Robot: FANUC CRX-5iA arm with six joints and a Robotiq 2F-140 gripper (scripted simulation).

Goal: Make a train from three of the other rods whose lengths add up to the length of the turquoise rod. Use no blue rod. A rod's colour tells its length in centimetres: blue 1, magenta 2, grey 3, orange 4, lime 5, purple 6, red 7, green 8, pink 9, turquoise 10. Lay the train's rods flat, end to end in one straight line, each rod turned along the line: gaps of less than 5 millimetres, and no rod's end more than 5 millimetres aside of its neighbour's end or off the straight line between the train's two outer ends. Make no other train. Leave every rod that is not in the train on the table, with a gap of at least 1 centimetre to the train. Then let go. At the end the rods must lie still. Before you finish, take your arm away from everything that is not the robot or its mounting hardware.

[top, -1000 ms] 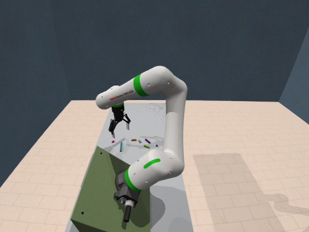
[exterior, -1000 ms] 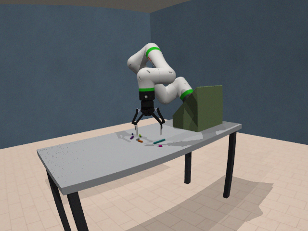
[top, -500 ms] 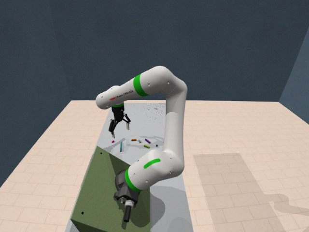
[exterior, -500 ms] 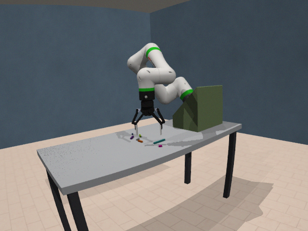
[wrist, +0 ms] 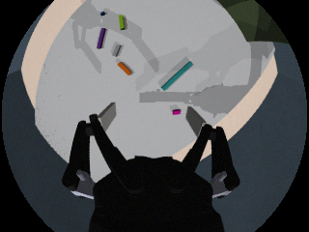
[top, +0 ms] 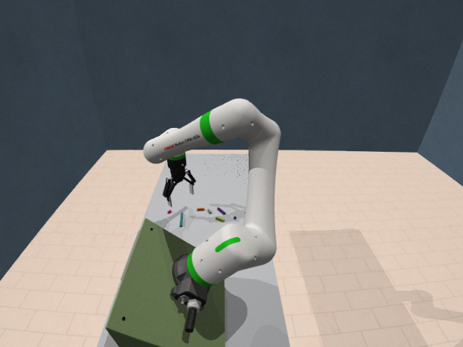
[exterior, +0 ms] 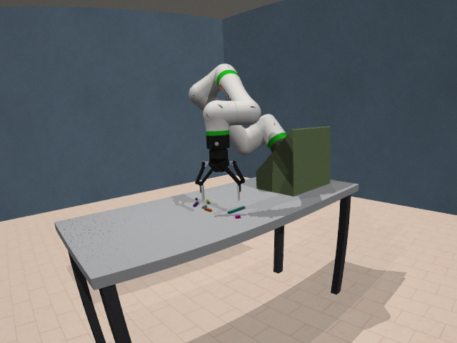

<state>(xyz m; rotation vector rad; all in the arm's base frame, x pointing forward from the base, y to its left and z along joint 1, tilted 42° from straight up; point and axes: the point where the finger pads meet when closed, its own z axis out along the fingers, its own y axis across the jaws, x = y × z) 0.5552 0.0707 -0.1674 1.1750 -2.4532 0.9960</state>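
Right now my hand is 70 mm to the right of the magenta rod, 70 mm above it and 30 mm past it. Also, from my hand: orange rod (100 mm to the right, 70 mm below); grey rod (160 mm to the right, 70 mm below, 10 mm behind); turquoise rod (90 mm behind, 70 mm below, 10 mm to the right).
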